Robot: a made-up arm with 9 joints. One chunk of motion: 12 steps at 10 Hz.
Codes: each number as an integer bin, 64 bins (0 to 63) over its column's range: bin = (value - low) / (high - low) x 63, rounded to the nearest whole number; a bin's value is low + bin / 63 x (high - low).
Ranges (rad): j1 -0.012..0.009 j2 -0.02..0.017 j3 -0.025..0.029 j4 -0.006..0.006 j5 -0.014..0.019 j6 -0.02..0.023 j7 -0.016..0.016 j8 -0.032..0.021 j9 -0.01..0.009
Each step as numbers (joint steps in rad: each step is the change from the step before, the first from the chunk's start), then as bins.
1 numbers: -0.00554 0.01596 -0.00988 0.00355 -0.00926 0.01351 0.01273 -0.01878 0.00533
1 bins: 19 61 18 50 9 49 57 16 51
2 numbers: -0.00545 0.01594 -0.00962 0.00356 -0.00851 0.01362 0.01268 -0.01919 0.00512
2 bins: 20 61 18 50 10 49 56 15 50
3 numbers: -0.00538 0.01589 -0.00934 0.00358 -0.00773 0.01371 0.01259 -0.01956 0.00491
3 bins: 20 61 18 50 12 49 56 15 49
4 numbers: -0.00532 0.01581 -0.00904 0.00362 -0.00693 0.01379 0.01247 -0.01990 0.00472
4 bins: 20 61 19 51 13 50 56 14 49
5 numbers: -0.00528 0.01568 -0.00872 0.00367 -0.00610 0.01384 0.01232 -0.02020 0.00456
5 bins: 20 61 19 51 15 50 56 14 48
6 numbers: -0.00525 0.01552 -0.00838 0.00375 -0.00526 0.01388 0.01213 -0.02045 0.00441
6 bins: 20 60 19 51 17 50 55 14 48
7 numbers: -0.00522 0.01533 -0.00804 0.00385 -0.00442 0.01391 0.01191 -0.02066 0.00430
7 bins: 20 60 20 52 18 50 55 13 47
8 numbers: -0.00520 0.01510 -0.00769 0.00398 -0.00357 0.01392 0.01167 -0.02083 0.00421
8 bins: 20 60 20 52 20 50 54 13 47
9 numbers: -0.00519 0.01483 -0.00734 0.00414 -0.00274 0.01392 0.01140 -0.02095 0.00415
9 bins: 20 59 21 53 21 50 54 13 47
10 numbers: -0.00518 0.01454 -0.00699 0.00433 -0.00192 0.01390 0.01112 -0.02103 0.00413
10 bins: 20 59 21 54 23 50 53 13 47
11 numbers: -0.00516 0.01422 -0.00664 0.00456 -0.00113 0.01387 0.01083 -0.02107 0.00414
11 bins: 21 58 21 55 25 50 53 13 47
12 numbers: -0.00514 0.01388 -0.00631 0.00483 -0.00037 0.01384 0.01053 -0.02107 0.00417
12 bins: 21 58 22 57 26 50 52 13 47
